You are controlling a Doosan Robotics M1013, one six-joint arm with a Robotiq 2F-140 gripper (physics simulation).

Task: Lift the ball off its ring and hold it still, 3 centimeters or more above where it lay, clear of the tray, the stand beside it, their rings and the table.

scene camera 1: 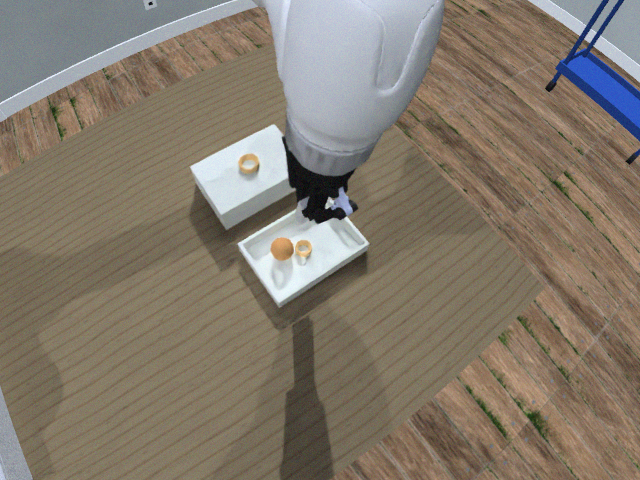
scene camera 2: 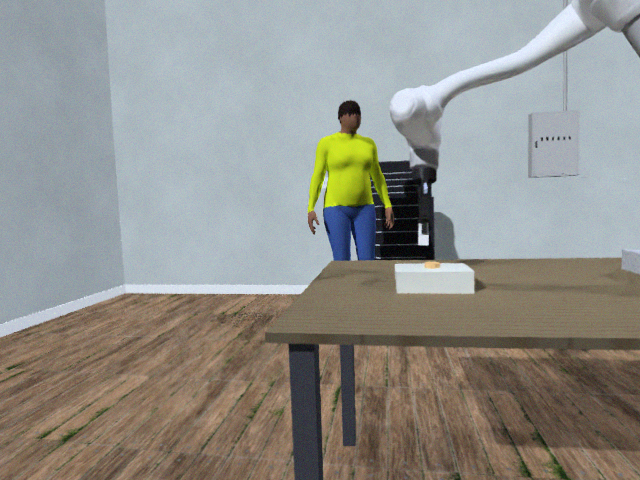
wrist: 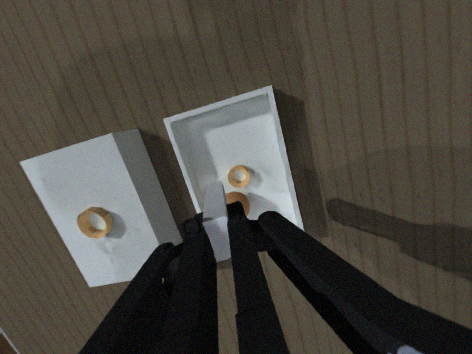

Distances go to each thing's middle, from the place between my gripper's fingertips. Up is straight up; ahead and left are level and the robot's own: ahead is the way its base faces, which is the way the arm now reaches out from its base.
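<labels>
There's the white tray (scene camera 1: 321, 249), and it's 80 mm below my hand, 10 mm to the right of it and 10 mm behind it. The white stand (scene camera 1: 246, 177) is 60 mm below my hand, 170 mm to the left of it and 20 mm behind it.
</labels>
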